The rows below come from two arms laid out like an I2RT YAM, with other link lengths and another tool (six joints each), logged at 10 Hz.
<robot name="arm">
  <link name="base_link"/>
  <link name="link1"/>
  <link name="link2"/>
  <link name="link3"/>
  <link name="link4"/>
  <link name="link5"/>
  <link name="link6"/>
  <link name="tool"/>
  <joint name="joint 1" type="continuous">
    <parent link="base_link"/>
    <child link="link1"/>
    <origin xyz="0 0 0.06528" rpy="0 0 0"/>
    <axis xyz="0 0 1"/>
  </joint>
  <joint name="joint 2" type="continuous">
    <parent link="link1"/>
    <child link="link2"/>
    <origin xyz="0.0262 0.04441 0.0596" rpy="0 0 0"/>
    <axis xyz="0 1 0"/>
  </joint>
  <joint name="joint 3" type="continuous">
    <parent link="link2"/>
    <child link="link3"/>
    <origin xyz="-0.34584 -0.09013 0" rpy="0 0 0"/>
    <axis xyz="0 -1 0"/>
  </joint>
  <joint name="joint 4" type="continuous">
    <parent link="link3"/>
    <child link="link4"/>
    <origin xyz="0.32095 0.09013 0.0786" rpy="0 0 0"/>
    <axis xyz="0 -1 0"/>
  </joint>
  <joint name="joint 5" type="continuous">
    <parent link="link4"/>
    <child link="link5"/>
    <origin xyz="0.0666 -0.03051 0.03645" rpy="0 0 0"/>
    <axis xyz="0 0 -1"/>
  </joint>
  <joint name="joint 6" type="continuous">
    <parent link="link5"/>
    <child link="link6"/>
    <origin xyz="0.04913 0 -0.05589" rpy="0 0 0"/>
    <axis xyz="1 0 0"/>
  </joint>
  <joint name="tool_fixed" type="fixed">
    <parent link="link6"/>
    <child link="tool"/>
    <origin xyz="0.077 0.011 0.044" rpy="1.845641 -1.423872 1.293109"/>
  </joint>
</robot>
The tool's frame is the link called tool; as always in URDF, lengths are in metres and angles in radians. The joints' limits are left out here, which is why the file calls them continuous.
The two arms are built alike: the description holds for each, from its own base.
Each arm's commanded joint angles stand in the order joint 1, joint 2, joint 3, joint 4, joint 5, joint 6.
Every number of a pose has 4 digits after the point.
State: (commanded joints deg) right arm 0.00 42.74 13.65 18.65 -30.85 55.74; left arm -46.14 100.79 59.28 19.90 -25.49 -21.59
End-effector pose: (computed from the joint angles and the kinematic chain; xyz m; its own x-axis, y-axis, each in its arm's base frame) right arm 0.2807 0.0527 0.2519 0.5282 -0.6133 0.5872 0.2059 -0.5785 -0.7893; left arm 0.4454 -0.3306 0.2647 0.4422 0.2095 0.8721 -0.1982 -0.9255 0.3228
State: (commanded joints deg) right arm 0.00 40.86 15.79 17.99 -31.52 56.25; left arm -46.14 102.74 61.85 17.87 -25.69 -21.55
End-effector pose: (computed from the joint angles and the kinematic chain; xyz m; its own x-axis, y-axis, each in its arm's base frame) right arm 0.2790 0.0539 0.2770 0.5023 -0.6135 0.6094 0.2543 -0.5687 -0.7822; left arm 0.4538 -0.3389 0.2616 0.4554 0.1941 0.8689 -0.1904 -0.9321 0.3080
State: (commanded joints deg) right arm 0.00 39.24 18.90 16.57 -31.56 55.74; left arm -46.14 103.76 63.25 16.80 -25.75 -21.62
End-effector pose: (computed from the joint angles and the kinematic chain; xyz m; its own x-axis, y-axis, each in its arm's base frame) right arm 0.2770 0.0542 0.3077 0.4640 -0.6081 0.6441 0.3033 -0.5741 -0.7605; left arm 0.4582 -0.3433 0.2602 0.4625 0.1879 0.8665 -0.1865 -0.9348 0.3022
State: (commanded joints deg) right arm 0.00 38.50 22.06 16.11 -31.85 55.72; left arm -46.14 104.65 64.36 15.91 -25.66 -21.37
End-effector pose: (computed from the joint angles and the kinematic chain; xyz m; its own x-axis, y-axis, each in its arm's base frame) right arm 0.2754 0.0548 0.3381 0.4275 -0.6058 0.6711 0.3514 -0.5726 -0.7407; left arm 0.4617 -0.3474 0.2581 0.4693 0.1762 0.8653 -0.1872 -0.9378 0.2925
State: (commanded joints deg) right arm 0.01 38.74 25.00 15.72 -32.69 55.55; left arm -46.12 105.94 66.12 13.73 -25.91 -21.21
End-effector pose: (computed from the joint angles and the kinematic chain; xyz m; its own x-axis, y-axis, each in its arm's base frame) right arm 0.2752 0.0568 0.3625 0.4078 -0.5978 0.6902 0.3906 -0.5691 -0.7236; left arm 0.4668 -0.3519 0.2539 0.4848 0.1559 0.8606 -0.1789 -0.9455 0.2721
